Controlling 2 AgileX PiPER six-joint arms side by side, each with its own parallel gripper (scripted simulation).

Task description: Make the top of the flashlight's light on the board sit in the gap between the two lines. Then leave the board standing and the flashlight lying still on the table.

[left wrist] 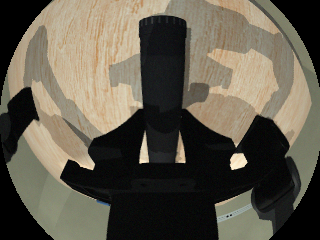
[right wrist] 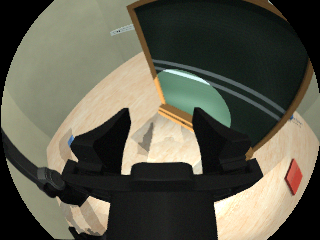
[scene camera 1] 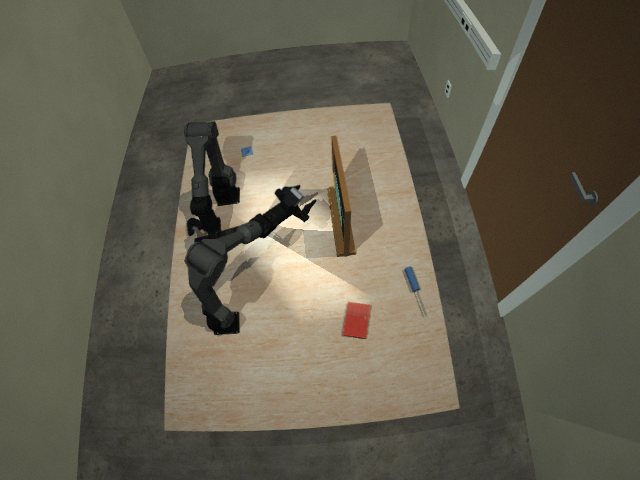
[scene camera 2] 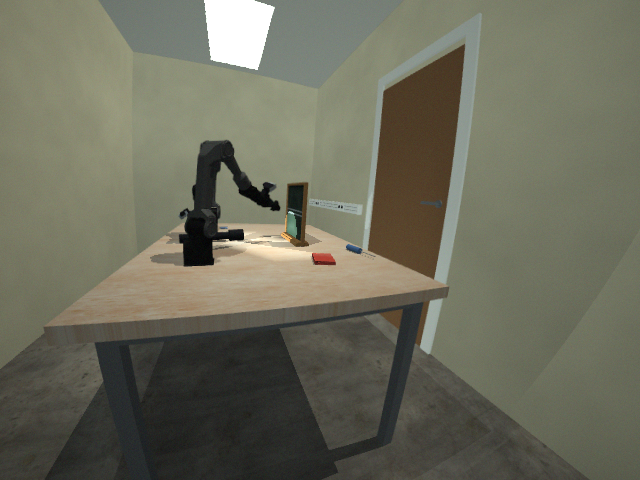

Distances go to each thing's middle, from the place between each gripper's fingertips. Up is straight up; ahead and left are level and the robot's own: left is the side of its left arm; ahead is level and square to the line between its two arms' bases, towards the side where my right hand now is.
My right gripper is now 120 mm short of the framed board (scene camera 1: 339, 204), 10 mm to the left of it and 20 mm above it. The rest, counted from my right hand: red block (scene camera 1: 357, 315) 130 mm ahead, 410 mm to the right, 170 mm below.
The framed board is 470 mm ahead of my left hand, 130 mm above it and 30 mm to the left of it. From my left hand the other things lie so: red block 480 mm ahead, 370 mm to the right, 20 mm below.
